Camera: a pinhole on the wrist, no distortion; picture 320 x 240 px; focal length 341.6 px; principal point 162.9 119.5 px. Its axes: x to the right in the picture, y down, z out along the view. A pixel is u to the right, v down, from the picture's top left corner.
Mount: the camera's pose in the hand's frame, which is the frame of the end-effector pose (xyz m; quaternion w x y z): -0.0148 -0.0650 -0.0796 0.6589 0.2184 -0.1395 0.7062
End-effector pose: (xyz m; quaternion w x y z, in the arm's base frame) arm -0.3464 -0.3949 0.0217 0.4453 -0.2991 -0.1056 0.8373
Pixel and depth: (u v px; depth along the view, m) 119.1 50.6 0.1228
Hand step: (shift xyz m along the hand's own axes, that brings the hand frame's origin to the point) 0.0256 -0.1359 0.0167
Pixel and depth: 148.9 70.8 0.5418
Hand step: 0.1301 -0.3398 0.3715
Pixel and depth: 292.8 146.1 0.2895
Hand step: -0.0051 -0.1117 0.2273
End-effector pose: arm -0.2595 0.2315 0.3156 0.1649 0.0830 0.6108 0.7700
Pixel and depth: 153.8 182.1 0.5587
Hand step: -0.0461 -0.3583 0.4060
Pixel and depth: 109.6 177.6 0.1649
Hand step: -0.0211 -0.1699 0.0530
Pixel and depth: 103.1 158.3 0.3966
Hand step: -0.0075 -0.3218 0.2336
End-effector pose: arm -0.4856 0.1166 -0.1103 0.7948 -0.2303 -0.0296 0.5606
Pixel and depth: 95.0 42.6 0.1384
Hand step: 0.0343 -0.1531 0.0238
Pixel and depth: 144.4 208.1 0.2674
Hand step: -0.0497 -0.2137 0.1511
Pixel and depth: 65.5 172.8 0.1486
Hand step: -0.0177 -0.1760 0.0303
